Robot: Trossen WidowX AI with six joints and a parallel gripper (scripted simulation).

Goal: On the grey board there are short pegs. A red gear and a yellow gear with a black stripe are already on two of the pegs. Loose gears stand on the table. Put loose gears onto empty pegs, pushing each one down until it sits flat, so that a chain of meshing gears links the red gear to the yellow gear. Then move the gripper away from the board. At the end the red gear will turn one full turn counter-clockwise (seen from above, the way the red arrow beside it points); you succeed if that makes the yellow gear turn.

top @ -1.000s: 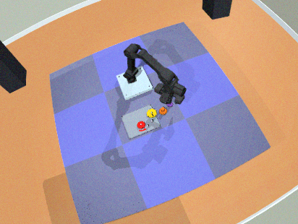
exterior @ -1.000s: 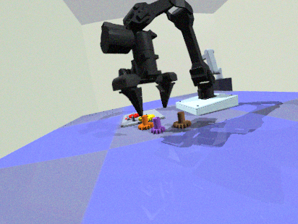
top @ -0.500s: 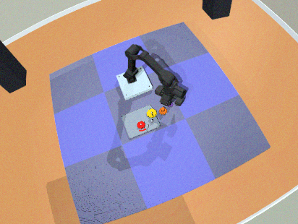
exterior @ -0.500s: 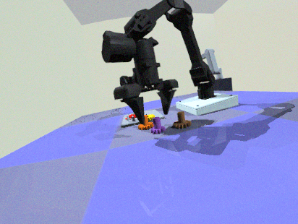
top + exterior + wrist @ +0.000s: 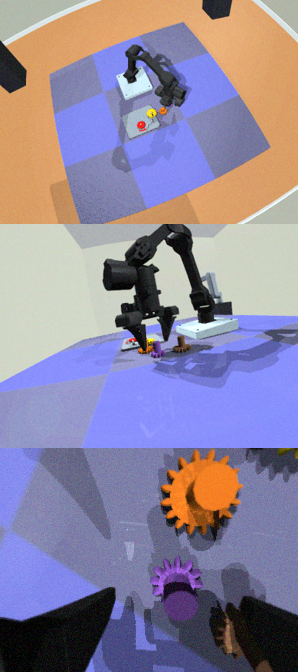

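The red gear lies 70 mm ahead of my gripper tip, 220 mm to the right of it and 10 mm below it. From my gripper tip the other things lie so: orange gear 30 mm ahead, 60 mm to the right, 10 mm below; purple gear 10 mm below; brown gear 70 mm behind, 10 mm below.
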